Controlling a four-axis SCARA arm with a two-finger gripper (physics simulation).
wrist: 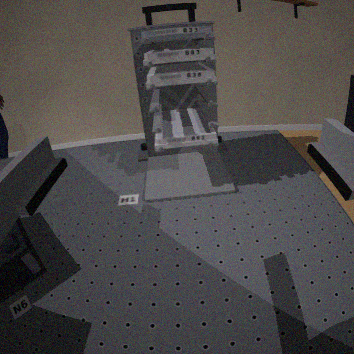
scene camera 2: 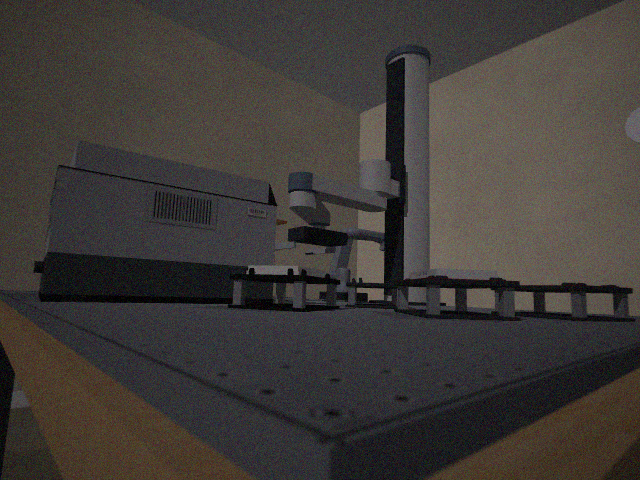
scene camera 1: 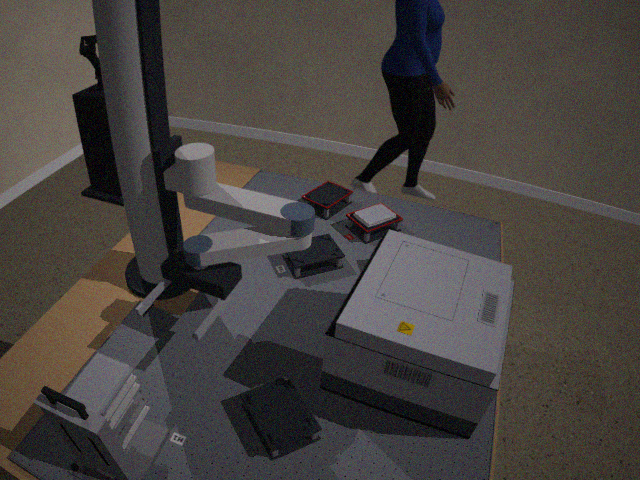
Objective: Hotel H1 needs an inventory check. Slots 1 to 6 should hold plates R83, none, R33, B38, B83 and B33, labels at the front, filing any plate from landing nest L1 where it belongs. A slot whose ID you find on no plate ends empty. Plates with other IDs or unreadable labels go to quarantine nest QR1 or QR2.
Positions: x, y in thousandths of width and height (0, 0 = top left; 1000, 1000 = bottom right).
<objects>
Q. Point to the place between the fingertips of my gripper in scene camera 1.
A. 259, 676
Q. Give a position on a plate B38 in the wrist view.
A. At 532, 205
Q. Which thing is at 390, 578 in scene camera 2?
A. A landing nest L1.
</objects>
